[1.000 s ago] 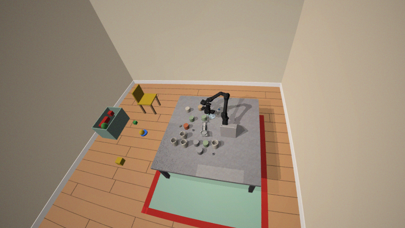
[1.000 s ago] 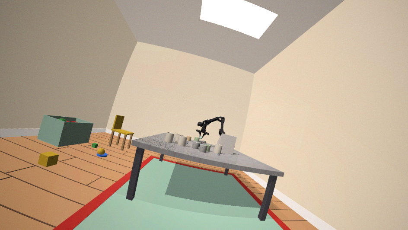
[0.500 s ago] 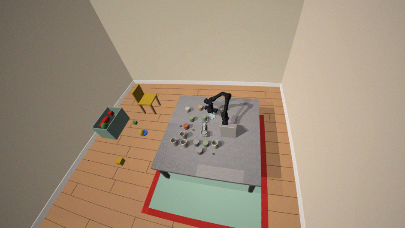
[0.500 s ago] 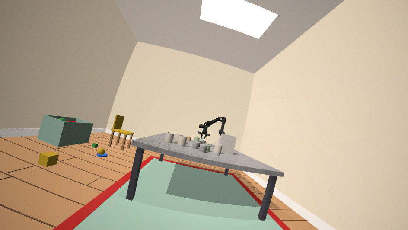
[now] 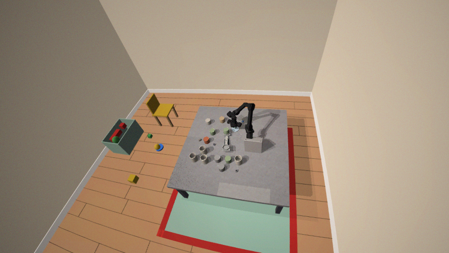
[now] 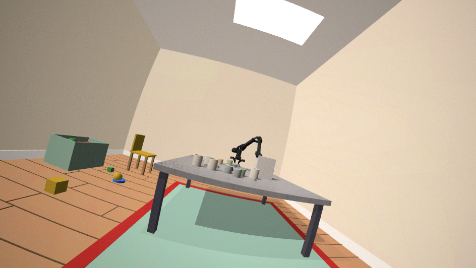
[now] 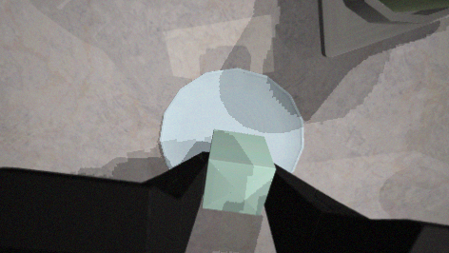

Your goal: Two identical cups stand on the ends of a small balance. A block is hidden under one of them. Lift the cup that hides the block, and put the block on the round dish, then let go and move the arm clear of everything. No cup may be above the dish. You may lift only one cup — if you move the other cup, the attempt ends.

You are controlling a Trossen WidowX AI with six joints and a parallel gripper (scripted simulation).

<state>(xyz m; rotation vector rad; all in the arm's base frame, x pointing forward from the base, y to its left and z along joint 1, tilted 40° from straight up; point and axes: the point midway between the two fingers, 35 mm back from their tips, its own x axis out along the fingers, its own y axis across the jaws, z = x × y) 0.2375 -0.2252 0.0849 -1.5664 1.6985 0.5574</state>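
Now: the pale blue round dish 3 cm below my gripper tip. Round my gripper tip: pale mint block: 1 cm above; then orange cup: 30 cm ahead, 25 cm to the left.
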